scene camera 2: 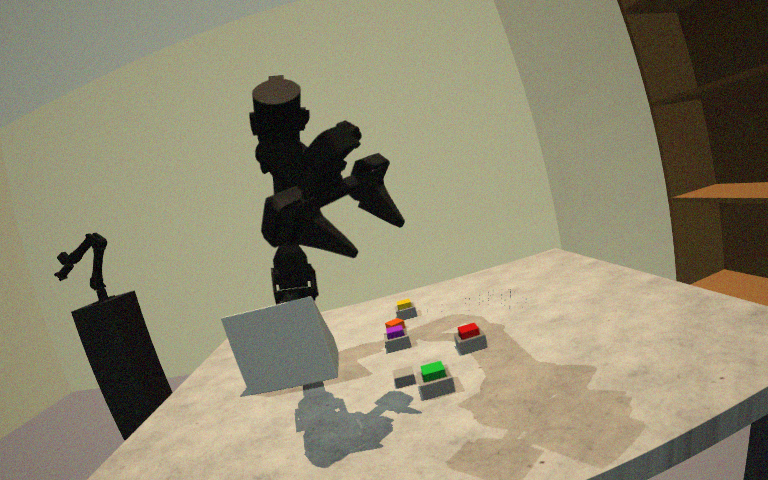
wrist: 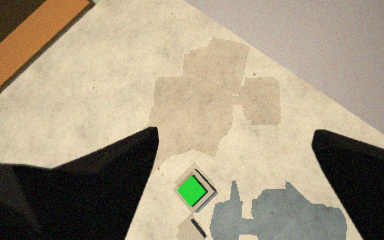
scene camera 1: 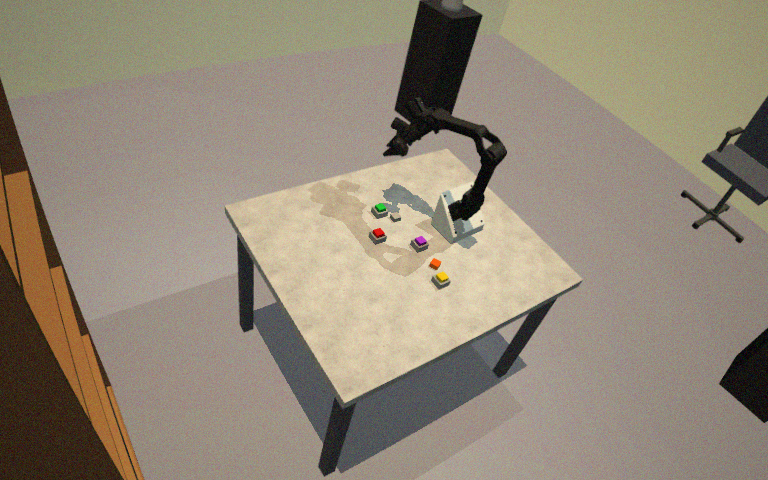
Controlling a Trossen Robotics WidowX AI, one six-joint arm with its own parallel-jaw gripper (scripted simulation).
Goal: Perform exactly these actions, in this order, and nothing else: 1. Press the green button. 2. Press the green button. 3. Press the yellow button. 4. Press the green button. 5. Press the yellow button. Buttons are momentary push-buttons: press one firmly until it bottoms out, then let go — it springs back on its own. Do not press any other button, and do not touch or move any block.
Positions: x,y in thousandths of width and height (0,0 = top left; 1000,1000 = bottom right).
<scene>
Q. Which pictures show my gripper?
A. Scene camera 2, the wrist view and scene camera 1: all of them.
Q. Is my gripper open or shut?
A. Open.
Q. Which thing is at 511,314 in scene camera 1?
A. My gripper.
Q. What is my gripper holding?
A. Nothing.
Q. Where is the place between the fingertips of my gripper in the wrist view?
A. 608,569
</scene>
